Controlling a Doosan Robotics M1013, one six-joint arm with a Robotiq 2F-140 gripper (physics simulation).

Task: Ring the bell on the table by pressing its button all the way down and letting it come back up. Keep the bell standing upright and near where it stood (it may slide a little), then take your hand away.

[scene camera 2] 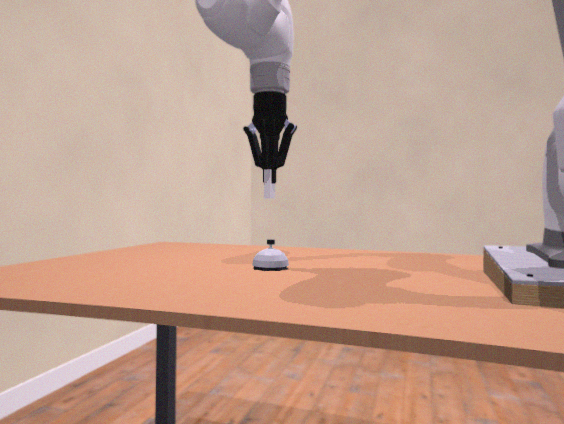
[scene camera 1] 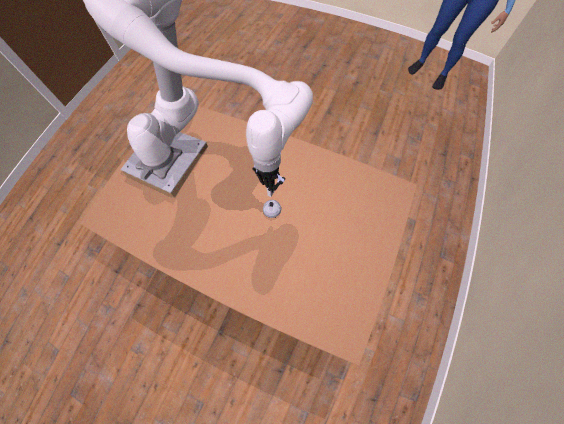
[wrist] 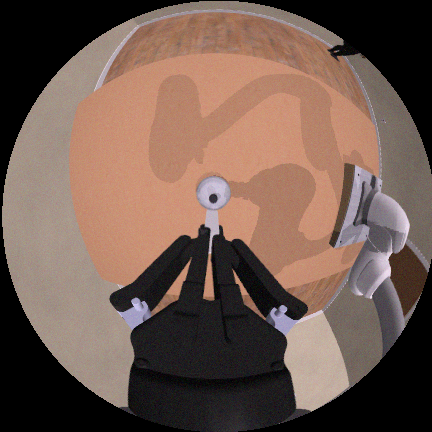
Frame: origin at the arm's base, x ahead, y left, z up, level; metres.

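Seen in the pictures: gripper, fingertip midpoint: (scene camera 2: 269, 198) (scene camera 1: 271, 193) (wrist: 210, 218); arm's base, link origin: (scene camera 1: 159, 159) (wrist: 366, 203).
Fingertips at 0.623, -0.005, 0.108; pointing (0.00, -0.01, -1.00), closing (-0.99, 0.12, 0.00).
Note:
Offsets run from my fingertips to a thing's top centre, as dx, dy, dz. Level surfaces: height alone.
A silver domed bell {-0.002, -0.004, -0.095} (scene camera 1: 272, 210) (scene camera 2: 270, 259) (wrist: 207, 189) stands upright on the orange-brown table {dz -0.161} (scene camera 1: 350, 250) (scene camera 2: 150, 285) (wrist: 115, 175). Its small black button {-0.002, -0.004, -0.095} (scene camera 1: 271, 204) (scene camera 2: 270, 242) (wrist: 213, 198) is up, with the thin stem showing between it and the dome in the second scene view. My gripper (scene camera 1: 270, 193) (scene camera 2: 269, 196) (wrist: 210, 218) is shut and empty, pointing straight down. Its pale fingertips are directly above the button in the second scene view, well apart from it, with wall showing in the gap.
The arm's grey base plate (scene camera 1: 183, 175) (scene camera 2: 525, 270) (wrist: 350, 205) is fixed on the table at one side. The arm reaches over the table and casts shadows on it. A person in blue trousers (scene camera 1: 457, 30) stands on the floor beyond the table.

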